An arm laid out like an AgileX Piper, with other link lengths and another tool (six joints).
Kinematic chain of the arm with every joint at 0, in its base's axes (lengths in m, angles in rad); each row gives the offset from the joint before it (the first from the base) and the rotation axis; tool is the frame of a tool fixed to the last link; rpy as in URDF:
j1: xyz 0 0 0.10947 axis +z
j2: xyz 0 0 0 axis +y
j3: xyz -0.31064 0 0.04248 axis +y
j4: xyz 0.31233 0 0.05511 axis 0.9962 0 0.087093
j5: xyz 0 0 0 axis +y
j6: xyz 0.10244 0 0.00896 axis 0.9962 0 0.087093
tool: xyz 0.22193 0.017 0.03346 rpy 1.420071 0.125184 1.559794
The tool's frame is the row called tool.
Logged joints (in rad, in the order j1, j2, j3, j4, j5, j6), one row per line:
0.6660, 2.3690, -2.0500, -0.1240, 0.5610, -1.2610
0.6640, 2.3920, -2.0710, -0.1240, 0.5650, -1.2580
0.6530, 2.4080, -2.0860, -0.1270, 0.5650, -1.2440
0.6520, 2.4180, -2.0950, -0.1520, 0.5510, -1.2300
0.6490, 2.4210, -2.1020, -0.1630, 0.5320, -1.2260
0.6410, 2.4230, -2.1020, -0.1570, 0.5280, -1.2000
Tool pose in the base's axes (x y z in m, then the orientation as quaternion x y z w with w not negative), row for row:
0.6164, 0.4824, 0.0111, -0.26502, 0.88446, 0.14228, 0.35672
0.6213, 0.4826, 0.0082, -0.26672, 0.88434, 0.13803, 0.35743
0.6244, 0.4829, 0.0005, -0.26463, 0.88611, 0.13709, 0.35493
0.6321, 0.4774, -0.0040, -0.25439, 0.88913, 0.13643, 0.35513
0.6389, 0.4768, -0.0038, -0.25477, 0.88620, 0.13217, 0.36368
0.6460, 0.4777, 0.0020, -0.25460, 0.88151, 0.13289, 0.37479
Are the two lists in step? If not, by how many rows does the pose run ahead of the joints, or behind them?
The pose runs 1 row behind the joints: the pose in row i belongs to the joints in row i - 1.
